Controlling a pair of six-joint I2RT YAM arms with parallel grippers.
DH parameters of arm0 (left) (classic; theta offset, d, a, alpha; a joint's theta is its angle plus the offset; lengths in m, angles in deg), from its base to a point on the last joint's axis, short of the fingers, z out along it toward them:
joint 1: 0 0.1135 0.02 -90
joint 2: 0 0 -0.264 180
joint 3: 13.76 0 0.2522 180
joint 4: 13.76 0 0.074 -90
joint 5: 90 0 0 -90
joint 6: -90 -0.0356 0 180
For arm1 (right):
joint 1: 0 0.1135 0.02 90
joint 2: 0 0 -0.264 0
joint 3: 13.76 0 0.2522 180
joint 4: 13.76 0 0.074 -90
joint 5: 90 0 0 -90
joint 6: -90 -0.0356 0 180
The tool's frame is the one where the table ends.
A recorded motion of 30 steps. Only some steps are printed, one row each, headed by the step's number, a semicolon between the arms.
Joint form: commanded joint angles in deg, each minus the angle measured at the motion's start. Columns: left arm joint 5, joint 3, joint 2, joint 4, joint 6, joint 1; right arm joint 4, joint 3, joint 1, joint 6, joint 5, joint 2.
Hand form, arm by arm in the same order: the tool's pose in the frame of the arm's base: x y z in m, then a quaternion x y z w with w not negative. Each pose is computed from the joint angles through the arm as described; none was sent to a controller.
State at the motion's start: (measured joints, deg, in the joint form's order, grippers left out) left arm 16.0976 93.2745 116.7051 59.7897 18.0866 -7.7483; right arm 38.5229 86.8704 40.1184 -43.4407 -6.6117 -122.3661
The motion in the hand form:
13: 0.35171 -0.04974 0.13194 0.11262 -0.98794 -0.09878 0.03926; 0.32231 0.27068 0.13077 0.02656 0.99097 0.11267 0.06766
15: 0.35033 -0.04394 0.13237 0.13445 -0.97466 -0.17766 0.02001; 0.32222 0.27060 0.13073 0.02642 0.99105 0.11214 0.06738
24: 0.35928 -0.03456 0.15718 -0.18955 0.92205 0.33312 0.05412; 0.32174 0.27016 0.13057 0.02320 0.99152 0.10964 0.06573
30: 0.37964 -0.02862 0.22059 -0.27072 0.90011 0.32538 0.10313; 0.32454 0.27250 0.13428 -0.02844 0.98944 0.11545 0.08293
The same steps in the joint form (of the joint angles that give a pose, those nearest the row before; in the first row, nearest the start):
13: -25.79 -14.99 0.65 -1.42 4.57 -1.27; 0.11 -1.33 -0.48 0.15 2.03 -0.13
15: -34.95 -15.30 0.65 -0.72 8.04 -1.27; 0.17 -1.33 -0.48 0.17 2.05 -0.13
24: -54.62 -10.71 0.61 4.70 17.40 -1.27; 0.52 -1.33 -0.48 0.57 2.10 -0.13
30: -55.67 3.63 0.20 15.93 25.18 0.02; -0.59 -0.87 -0.48 6.47 2.08 0.02

